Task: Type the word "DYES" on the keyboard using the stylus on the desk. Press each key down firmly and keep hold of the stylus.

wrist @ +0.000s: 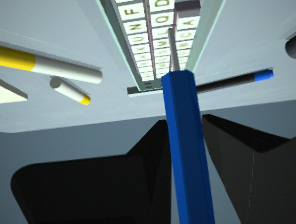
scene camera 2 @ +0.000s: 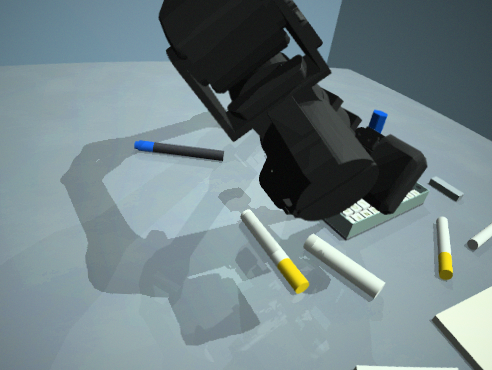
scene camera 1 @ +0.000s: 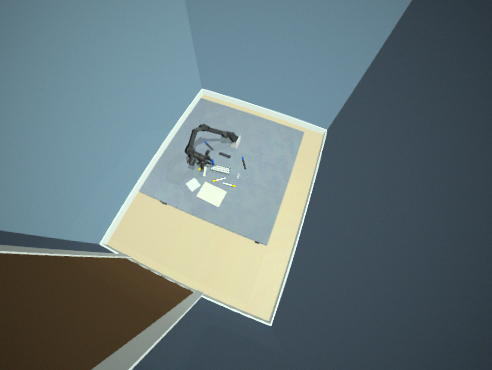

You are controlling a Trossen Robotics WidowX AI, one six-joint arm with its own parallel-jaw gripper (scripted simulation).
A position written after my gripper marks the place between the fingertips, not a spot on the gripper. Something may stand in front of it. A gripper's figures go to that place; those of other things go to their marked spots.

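I see a white cylinder (scene camera 2: 358, 276) and a yellow-capped marker (scene camera 2: 445, 268), and the marked spots on them are 12 cm apart. The white cylinder is 36 cm from the lens. My gripper (scene camera 2: 363, 162) is 42 cm from the lens, and the yellow-capped marker is 44 cm from the lens.
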